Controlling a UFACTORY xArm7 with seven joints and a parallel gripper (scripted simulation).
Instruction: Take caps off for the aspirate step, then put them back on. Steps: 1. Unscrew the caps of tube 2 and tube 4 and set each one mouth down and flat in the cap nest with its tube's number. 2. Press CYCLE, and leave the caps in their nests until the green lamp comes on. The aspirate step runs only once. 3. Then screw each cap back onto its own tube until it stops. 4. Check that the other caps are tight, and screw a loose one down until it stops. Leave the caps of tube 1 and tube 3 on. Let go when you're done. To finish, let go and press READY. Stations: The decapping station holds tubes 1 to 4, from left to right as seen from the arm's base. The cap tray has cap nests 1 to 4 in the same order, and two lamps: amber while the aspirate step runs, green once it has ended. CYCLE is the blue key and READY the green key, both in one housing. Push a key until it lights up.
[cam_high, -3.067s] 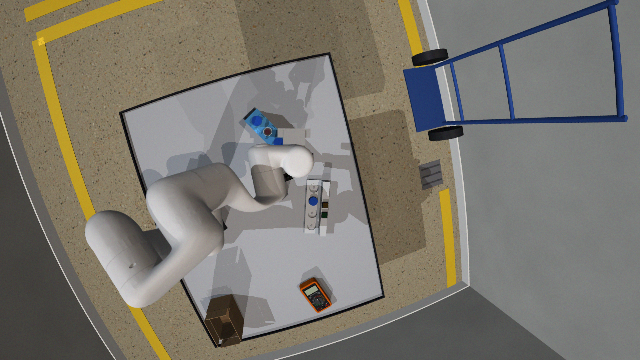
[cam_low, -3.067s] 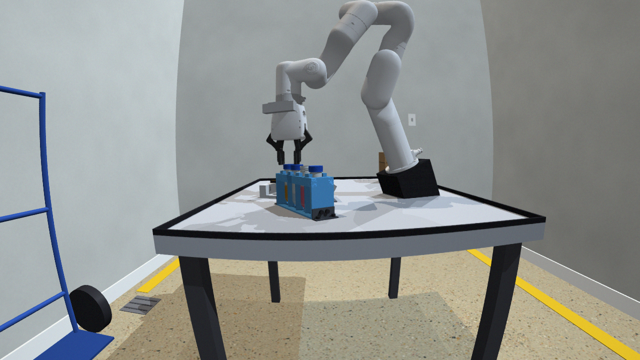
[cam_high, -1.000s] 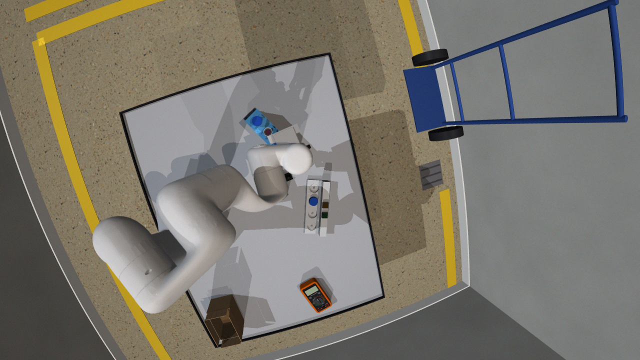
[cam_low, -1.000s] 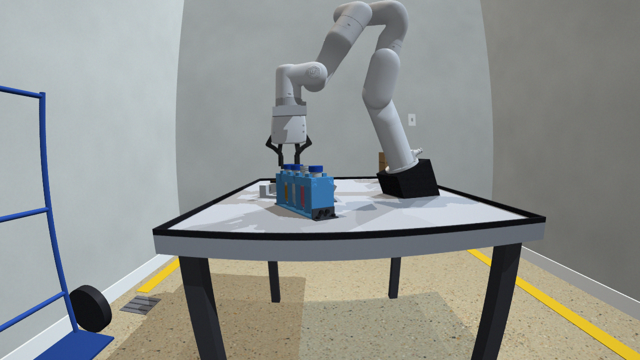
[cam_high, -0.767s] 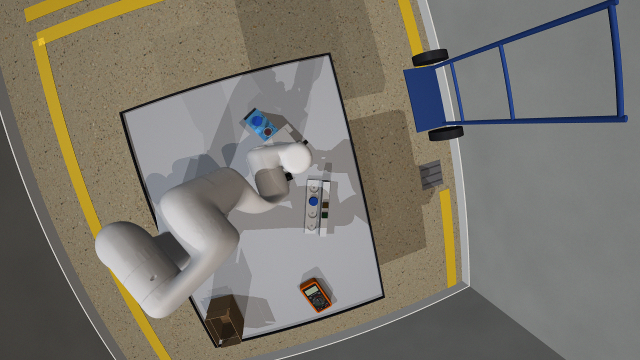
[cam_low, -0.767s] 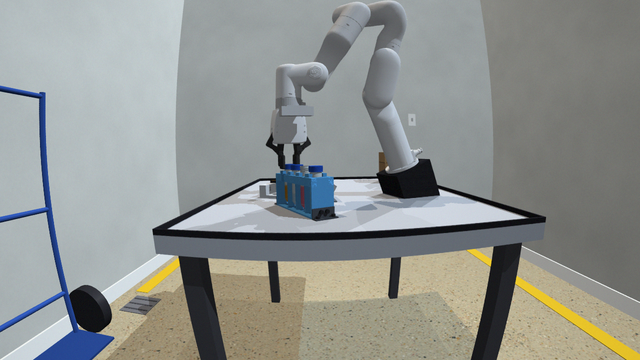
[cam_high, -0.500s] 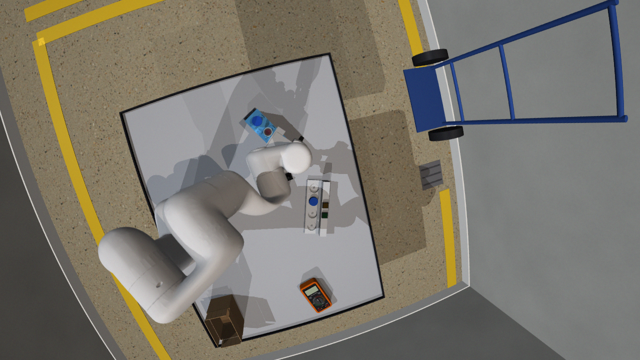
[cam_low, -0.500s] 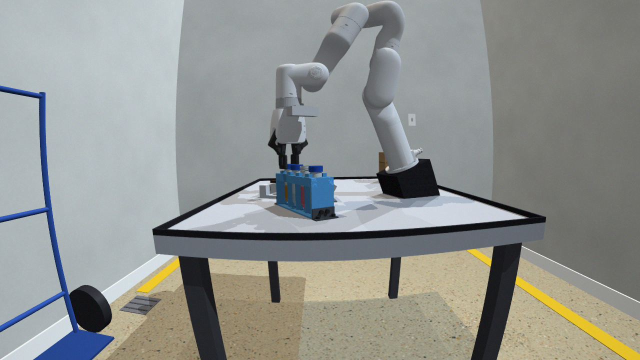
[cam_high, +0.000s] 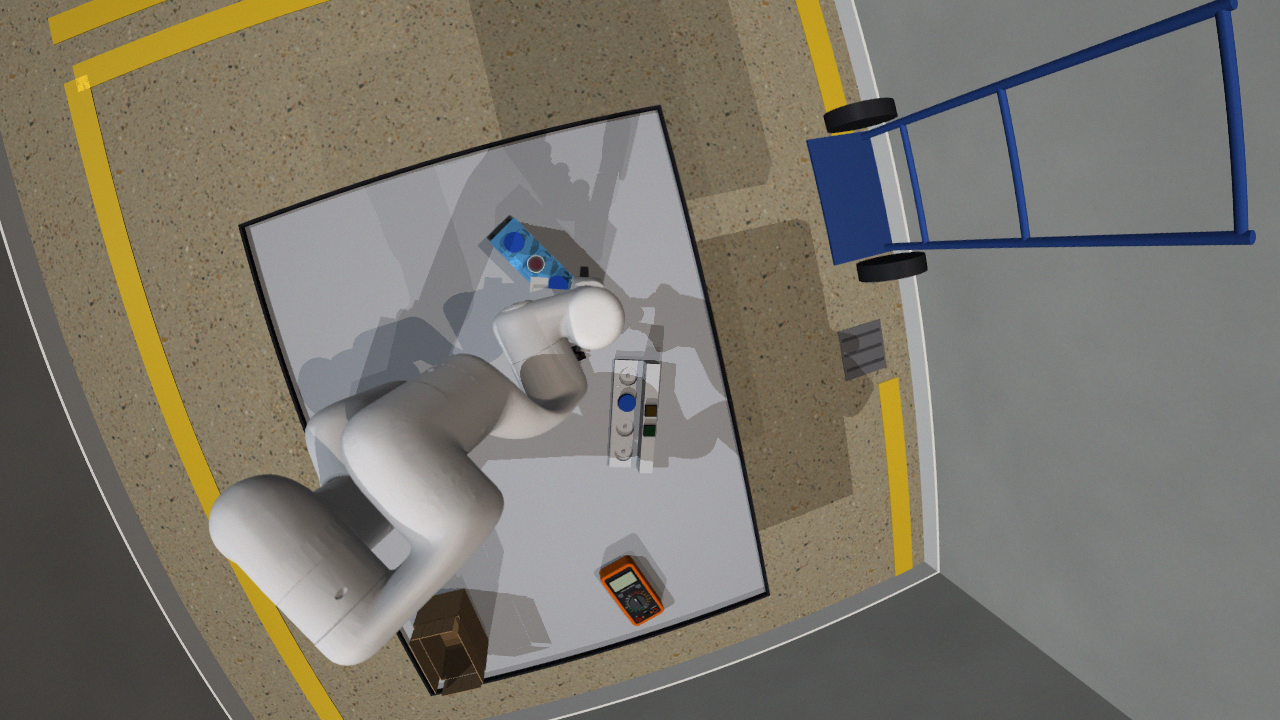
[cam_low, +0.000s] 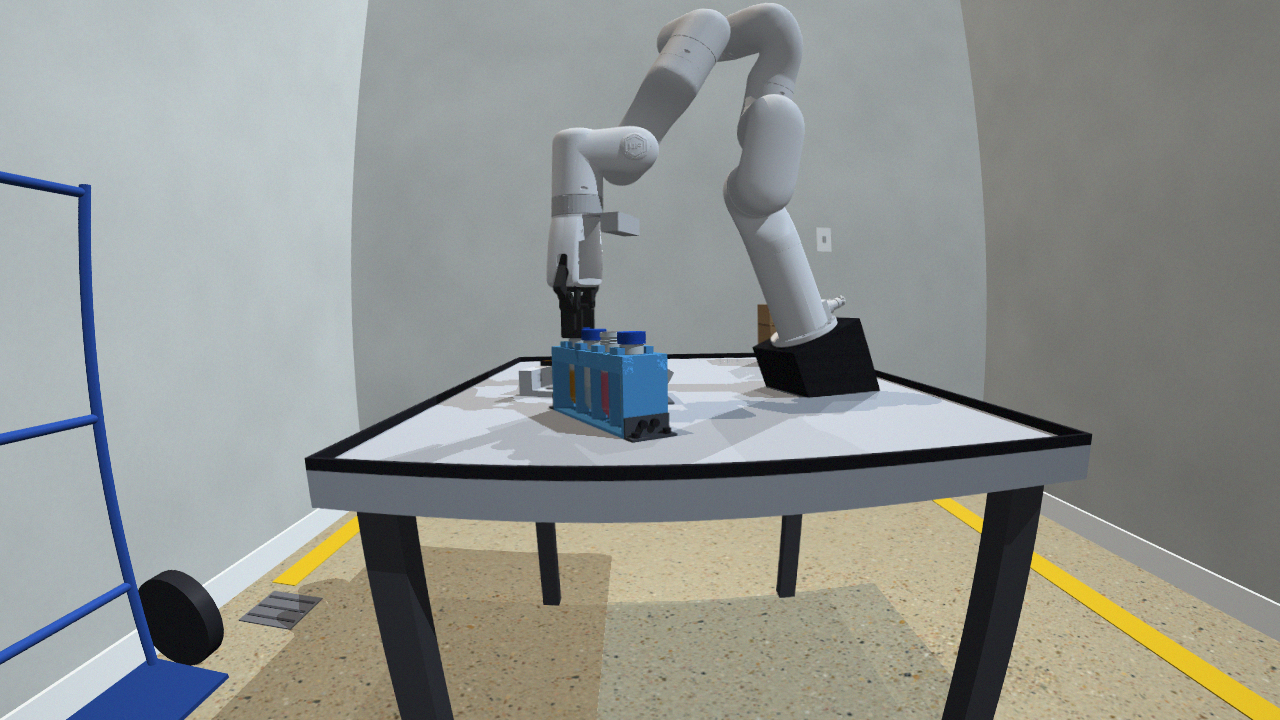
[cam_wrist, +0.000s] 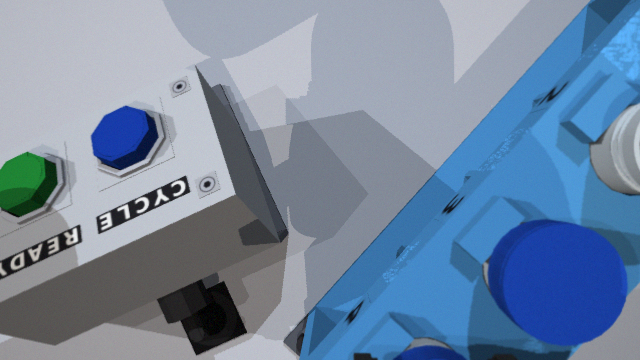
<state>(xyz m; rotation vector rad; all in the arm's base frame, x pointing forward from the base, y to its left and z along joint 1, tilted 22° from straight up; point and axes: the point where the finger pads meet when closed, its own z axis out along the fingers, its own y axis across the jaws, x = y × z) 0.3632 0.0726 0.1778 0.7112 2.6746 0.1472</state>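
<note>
The threaded tube neck lies 10 mm below my hand. From my hand the other things lie so: key housing (110 mm behind, 80 mm to the right, 80 mm below); blue cycle key (130 mm behind, 60 mm to the right, 60 mm below); green ready key (130 mm behind, 100 mm to the right, 60 mm below).
</note>
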